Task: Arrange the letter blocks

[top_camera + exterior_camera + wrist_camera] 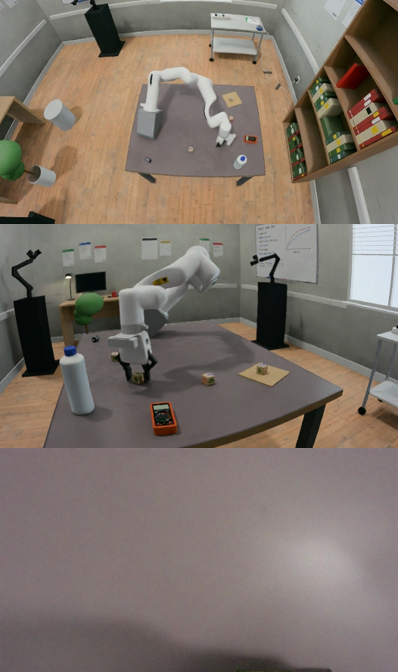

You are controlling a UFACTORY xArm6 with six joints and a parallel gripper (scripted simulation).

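My hand is 10 cm short of the tan mat, 43 cm to the right of it and 2 cm above it. The rest, counted from my hand: black object 57 cm behind, 19 cm to the right, 1 cm below; white bottle 14 cm ahead, 18 cm to the right, 7 cm above.
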